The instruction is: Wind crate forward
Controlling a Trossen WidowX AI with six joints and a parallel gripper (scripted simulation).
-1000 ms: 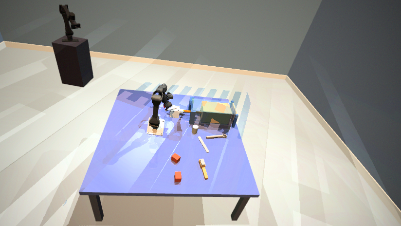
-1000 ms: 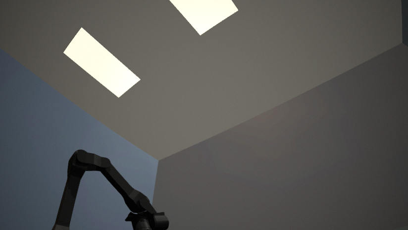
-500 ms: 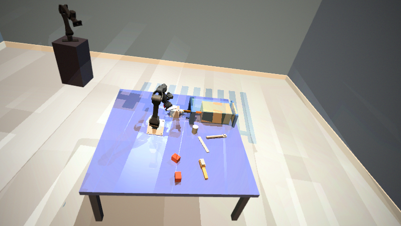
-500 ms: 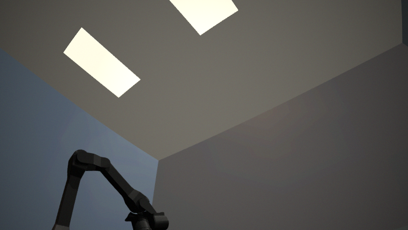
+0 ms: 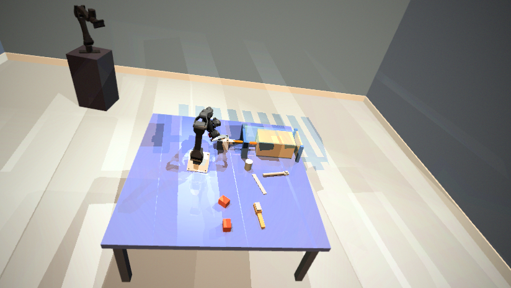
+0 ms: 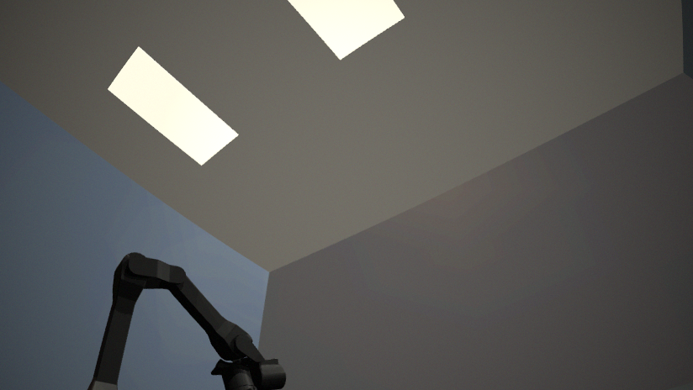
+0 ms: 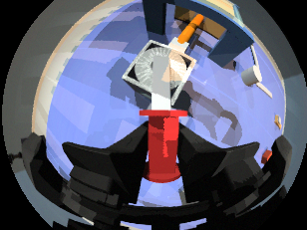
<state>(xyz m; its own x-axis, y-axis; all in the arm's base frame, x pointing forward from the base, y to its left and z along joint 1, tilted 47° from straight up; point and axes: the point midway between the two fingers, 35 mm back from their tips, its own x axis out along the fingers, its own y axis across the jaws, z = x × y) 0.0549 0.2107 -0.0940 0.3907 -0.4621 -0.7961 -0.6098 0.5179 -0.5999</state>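
The blue steel frame lies 220 mm ahead of my gripper tip, 80 mm to the left of it and 30 mm below it. Also, from my gripper tip: red piece 10 mm to the right, 10 mm behind; grey winch 100 mm below, 50 mm ahead, 40 mm to the left; winch handle 30 mm below, 20 mm ahead, 10 mm to the left.
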